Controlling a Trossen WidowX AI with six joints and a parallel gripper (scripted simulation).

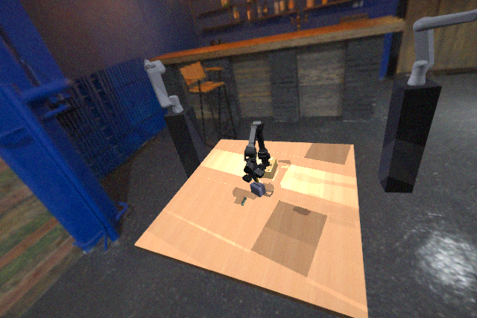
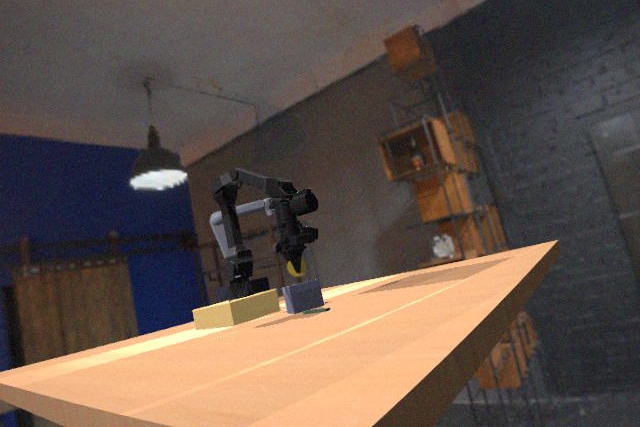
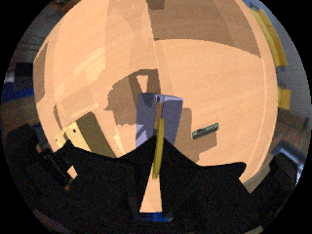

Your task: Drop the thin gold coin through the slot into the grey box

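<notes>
The gold coin is 2 cm above my gripper tip.
</notes>
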